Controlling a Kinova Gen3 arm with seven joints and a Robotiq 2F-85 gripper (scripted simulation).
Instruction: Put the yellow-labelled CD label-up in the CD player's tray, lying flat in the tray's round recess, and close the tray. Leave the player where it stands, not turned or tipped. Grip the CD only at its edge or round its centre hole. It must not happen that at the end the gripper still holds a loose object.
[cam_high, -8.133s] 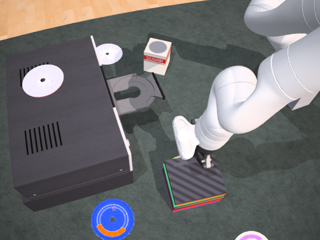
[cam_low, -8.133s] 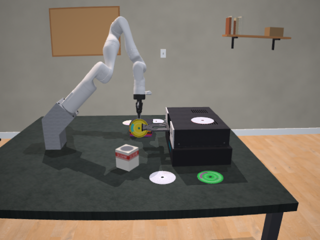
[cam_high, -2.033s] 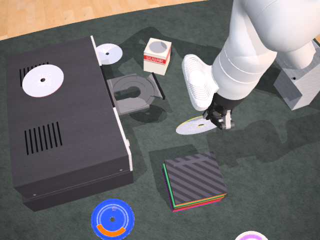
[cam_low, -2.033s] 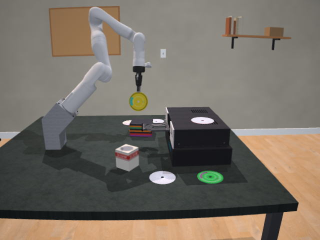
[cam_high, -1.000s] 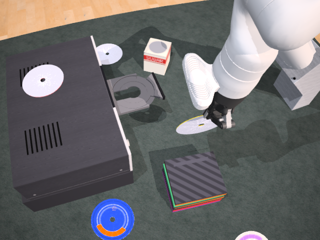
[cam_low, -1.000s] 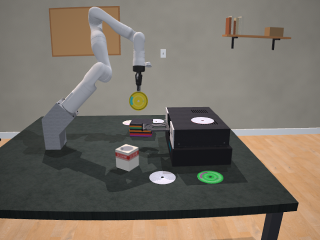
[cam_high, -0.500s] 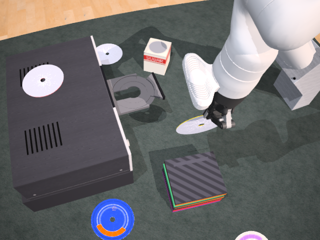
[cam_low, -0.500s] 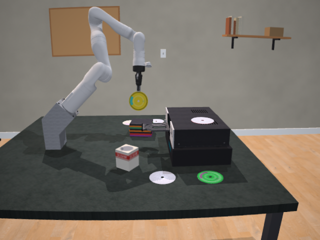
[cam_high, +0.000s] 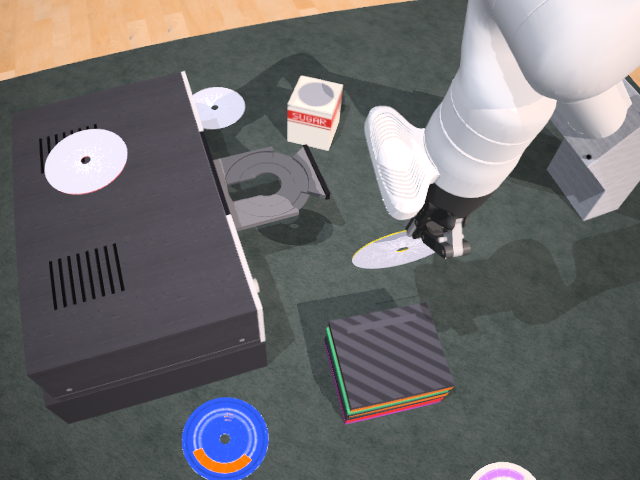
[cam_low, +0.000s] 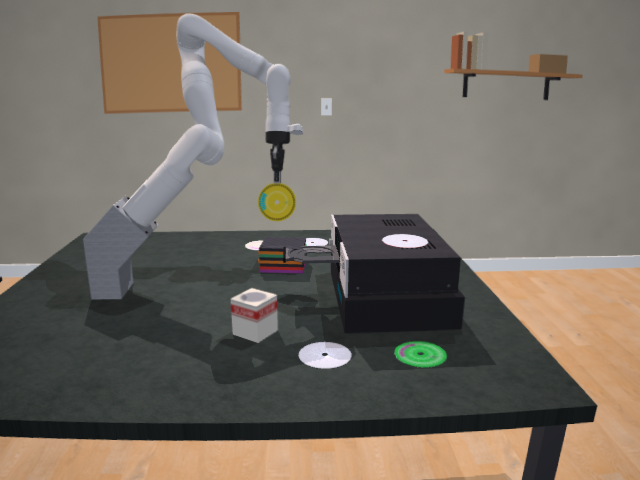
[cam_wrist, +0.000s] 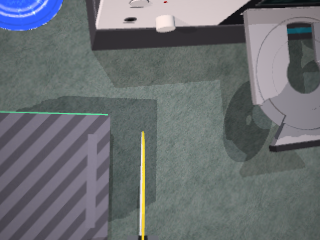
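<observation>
The CD is 10 mm to the right of my hand and 70 mm below it. Also, from my hand: striped-top case: 20 mm ahead, 50 mm to the left, 230 mm below; sugar box: 110 mm behind, 420 mm to the right, 260 mm below.
</observation>
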